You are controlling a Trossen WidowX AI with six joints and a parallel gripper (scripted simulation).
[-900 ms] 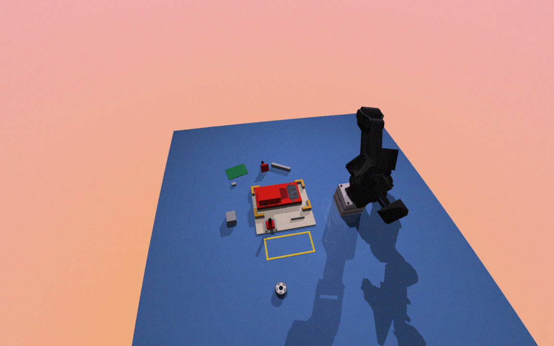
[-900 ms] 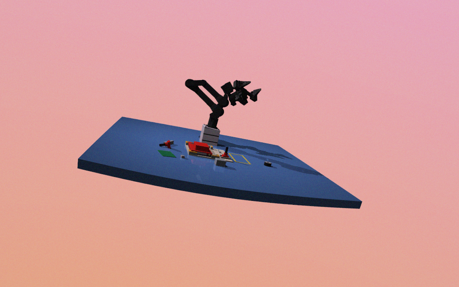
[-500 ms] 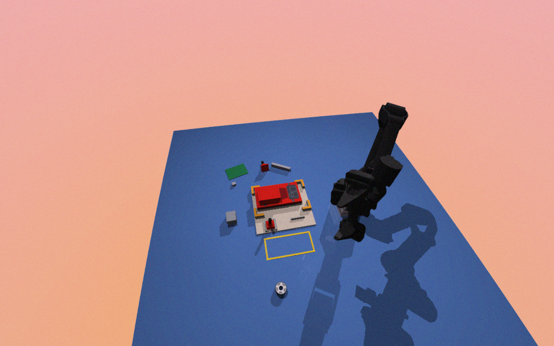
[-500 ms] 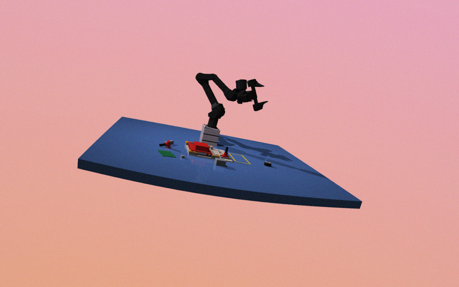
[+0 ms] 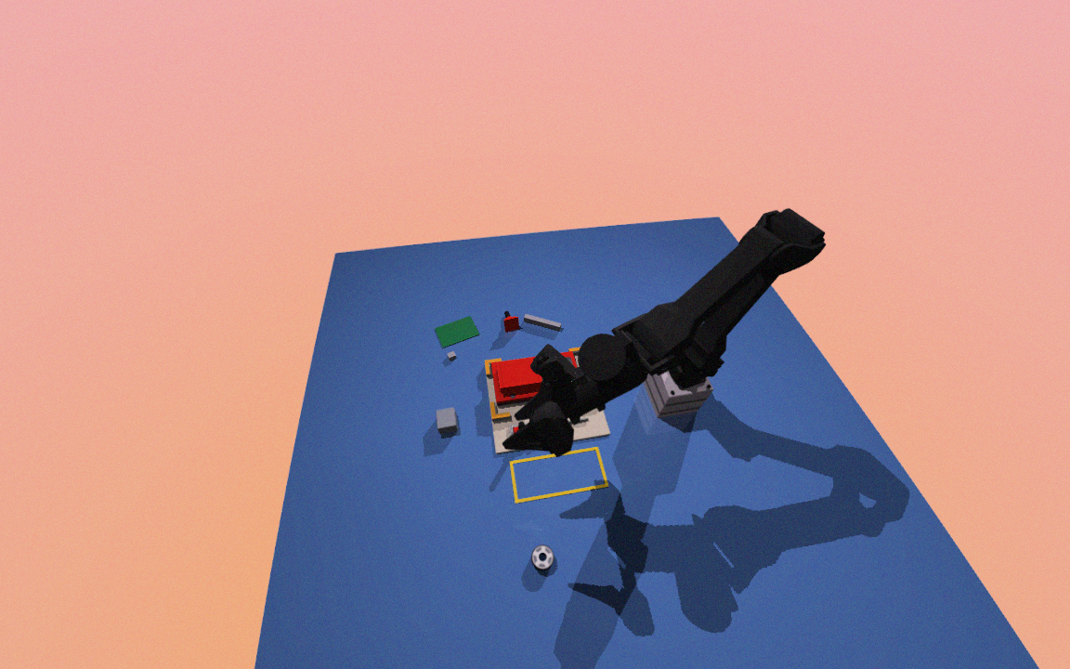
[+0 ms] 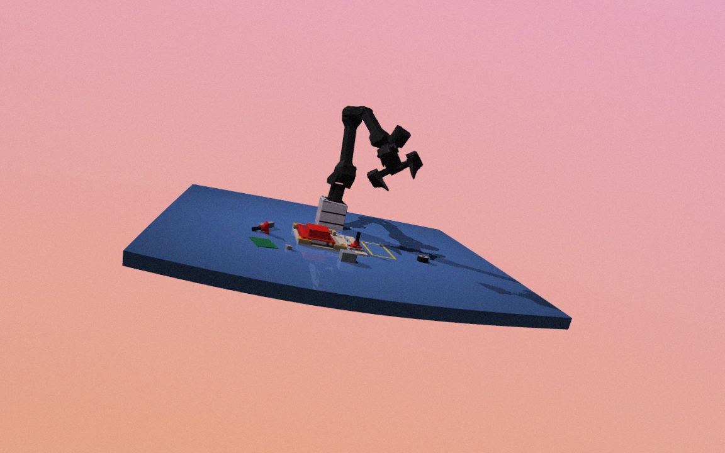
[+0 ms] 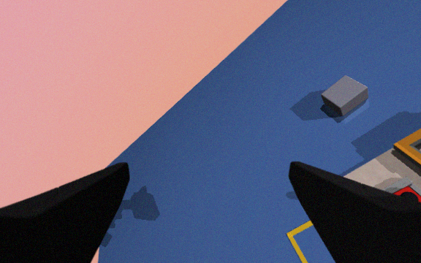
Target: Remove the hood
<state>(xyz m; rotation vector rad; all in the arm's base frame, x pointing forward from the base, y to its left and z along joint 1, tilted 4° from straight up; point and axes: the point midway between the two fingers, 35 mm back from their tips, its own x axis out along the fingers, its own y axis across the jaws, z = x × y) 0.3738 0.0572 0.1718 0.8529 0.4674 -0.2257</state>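
My gripper tip is now 8 cm past the hood, 21 cm to the left of it and 20 cm above it. Also, from my gripper tip: green plate (3 cm ahead, 41 cm to the right, 24 cm below).
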